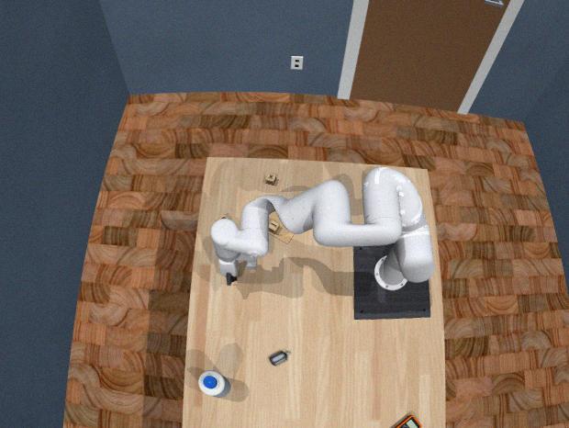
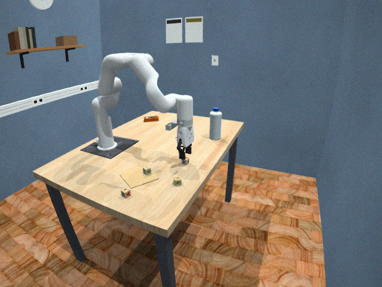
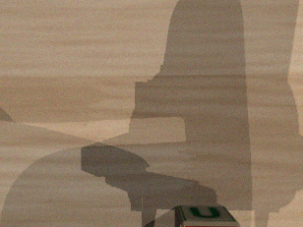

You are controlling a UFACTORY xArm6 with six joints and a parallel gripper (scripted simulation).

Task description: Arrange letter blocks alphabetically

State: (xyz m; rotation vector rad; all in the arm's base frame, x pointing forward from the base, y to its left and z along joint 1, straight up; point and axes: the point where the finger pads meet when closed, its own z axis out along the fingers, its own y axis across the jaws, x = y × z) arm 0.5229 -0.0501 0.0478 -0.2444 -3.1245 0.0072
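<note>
Right now the tan mat is 170 mm behind my hand, 190 mm to the right of it and 50 mm below it. The rest, counted from my hand: orange device 480 mm behind, 610 mm to the left, 40 mm below; then small dark object 120 mm behind, 290 mm to the left, 40 mm below.
</note>
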